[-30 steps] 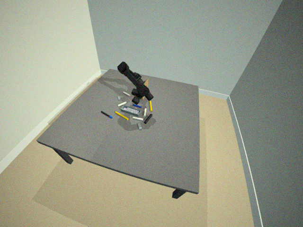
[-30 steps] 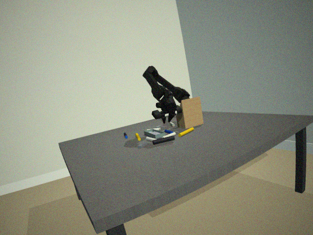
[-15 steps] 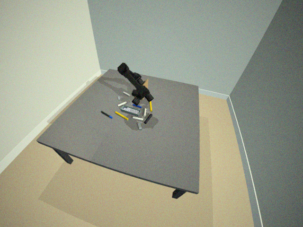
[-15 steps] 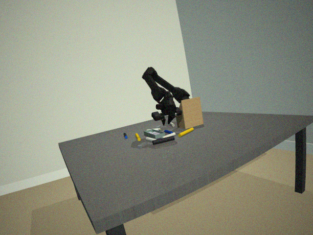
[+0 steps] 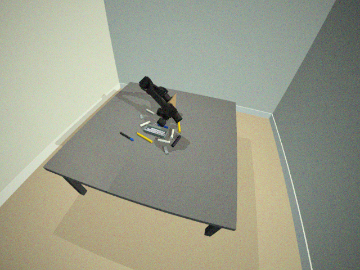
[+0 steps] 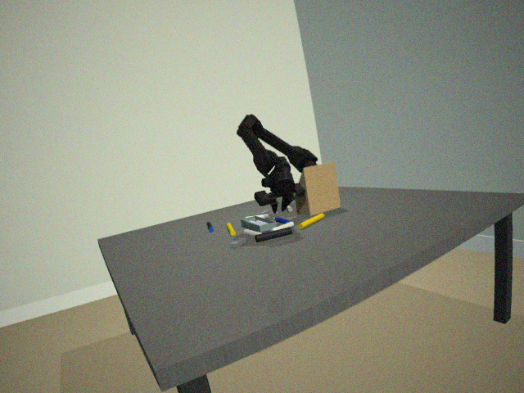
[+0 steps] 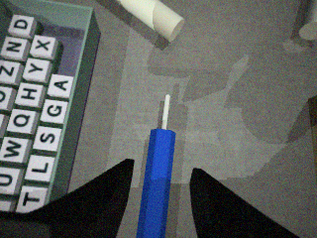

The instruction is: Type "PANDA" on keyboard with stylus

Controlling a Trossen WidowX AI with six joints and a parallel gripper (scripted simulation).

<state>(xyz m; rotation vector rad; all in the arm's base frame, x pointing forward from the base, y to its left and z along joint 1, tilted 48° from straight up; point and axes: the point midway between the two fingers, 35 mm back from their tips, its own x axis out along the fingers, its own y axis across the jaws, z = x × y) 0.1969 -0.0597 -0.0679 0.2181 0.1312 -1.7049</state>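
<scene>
Now: the blue stylus 1 cm to the right of my gripper tip and 3 cm below it. The rest, counted from my gripper tip: stylus tip: 1 cm behind, 5 cm to the right, 3 cm below; grey block: 24 cm ahead, 12 cm to the left, 3 cm below; black cylinder: 14 cm ahead, 17 cm to the left, 3 cm below.
</scene>
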